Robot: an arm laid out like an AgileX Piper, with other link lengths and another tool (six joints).
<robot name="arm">
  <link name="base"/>
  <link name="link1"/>
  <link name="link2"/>
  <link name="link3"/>
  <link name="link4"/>
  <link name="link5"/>
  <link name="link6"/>
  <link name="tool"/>
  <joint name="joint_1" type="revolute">
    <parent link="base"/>
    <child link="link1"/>
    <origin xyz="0 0 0.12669"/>
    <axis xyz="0 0 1"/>
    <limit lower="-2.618" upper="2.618"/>
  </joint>
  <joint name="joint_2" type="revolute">
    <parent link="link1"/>
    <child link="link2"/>
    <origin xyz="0 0 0"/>
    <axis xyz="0 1 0"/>
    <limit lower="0" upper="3.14"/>
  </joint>
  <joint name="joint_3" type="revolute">
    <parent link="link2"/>
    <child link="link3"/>
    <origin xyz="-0.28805 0 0.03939"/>
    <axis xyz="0 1 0"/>
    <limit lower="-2.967" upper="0"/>
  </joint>
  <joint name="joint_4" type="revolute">
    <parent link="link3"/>
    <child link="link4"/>
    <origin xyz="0.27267 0 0.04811"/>
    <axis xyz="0.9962 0 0.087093"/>
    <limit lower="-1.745" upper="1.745"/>
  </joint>
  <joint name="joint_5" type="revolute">
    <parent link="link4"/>
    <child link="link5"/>
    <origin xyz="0 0 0"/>
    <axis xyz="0 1 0"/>
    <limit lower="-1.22" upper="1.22"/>
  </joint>
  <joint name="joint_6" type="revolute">
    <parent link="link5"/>
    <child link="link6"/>
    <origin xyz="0.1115 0 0.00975"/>
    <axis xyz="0.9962 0 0.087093"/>
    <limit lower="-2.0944" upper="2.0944"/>
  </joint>
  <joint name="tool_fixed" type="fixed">
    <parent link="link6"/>
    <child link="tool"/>
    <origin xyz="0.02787 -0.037 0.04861" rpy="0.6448 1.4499 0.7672"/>
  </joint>
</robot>
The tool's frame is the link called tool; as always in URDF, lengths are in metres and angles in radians.
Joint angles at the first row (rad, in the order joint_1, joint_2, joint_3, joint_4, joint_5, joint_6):
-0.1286 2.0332 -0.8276 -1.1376 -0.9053 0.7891
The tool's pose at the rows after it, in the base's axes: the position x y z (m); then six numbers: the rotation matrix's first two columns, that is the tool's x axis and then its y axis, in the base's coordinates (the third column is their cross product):
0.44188 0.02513 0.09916 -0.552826 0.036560 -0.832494 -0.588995 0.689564 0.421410
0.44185 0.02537 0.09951 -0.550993 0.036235 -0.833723 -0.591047 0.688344 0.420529
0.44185 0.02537 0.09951 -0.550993 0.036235 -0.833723 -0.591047 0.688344 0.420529
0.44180 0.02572 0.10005 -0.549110 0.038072 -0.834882 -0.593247 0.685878 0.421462
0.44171 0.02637 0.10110 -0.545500 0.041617 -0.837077 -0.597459 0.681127 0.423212
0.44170 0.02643 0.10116 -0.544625 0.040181 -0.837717 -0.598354 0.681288 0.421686
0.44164 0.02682 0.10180 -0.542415 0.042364 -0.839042 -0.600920 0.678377 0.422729
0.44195 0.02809 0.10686 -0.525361 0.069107 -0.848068 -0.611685 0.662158 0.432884
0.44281 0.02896 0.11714 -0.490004 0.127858 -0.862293 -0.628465 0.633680 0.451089
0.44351 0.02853 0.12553 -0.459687 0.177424 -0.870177 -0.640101 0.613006 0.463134
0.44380 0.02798 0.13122 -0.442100 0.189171 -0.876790 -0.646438 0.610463 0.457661
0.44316 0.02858 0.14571 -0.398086 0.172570 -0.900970 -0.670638 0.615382 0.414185
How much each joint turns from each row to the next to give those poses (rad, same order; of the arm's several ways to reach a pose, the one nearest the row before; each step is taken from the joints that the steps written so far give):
0.0000 0.0000 0.0000 0.0024 -0.0038 0.0000
0.0000 0.0000 0.0000 0.0000 -0.0023 -0.0017
0.0000 0.0000 0.0000 0.0000 0.0000 0.0000
0.0000 0.0000 0.0000 0.0001 -0.0045 0.0000
0.0000 0.0000 0.0000 -0.0001 -0.0086 0.0000
0.0000 0.0000 0.0000 0.0000 0.0002 -0.0018
0.0000 0.0000 0.0000 0.0000 -0.0052 0.0000
0.0000 0.0000 0.0000 0.0130 -0.0373 0.0000
0.0000 0.0000 0.0000 0.0335 -0.0715 0.0000
0.0000 0.0000 0.0000 0.0308 -0.0560 0.0000
0.0000 -0.0073 0.0000 0.0117 -0.0142 -0.0043
0.0000 -0.0281 0.0000 0.0041 -0.0056 -0.0273

